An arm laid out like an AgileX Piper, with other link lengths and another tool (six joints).
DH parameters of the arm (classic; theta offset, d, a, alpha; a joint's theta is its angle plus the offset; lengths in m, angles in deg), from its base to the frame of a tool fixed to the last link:
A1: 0 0.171 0 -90
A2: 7.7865 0 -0.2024 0
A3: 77.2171 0 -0.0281 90
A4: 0 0.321 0 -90
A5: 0 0 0 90
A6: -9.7 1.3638 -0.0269 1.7
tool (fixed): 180 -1.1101 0 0
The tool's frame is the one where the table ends.
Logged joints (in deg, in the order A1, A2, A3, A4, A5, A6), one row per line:
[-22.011, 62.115, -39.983, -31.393, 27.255, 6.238]
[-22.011, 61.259, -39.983, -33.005, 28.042, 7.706]
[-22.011, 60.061, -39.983, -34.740, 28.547, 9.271]
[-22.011, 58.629, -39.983, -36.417, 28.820, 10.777]
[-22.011, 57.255, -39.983, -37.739, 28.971, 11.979]
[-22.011, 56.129, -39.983, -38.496, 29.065, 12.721]
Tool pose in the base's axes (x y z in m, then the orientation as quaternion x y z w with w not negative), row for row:
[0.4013, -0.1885, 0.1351, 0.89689, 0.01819, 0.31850, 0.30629]
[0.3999, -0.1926, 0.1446, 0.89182, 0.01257, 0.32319, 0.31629]
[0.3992, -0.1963, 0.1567, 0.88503, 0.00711, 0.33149, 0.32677]
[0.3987, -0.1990, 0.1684, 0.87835, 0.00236, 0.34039, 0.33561]
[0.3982, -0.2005, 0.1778, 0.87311, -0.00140, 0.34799, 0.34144]
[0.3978, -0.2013, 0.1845, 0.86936, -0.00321, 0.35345, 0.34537]
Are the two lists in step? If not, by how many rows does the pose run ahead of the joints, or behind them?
The pose runs 1 row ahead of the joints: the pose in row i belongs to the joints in row i + 1.
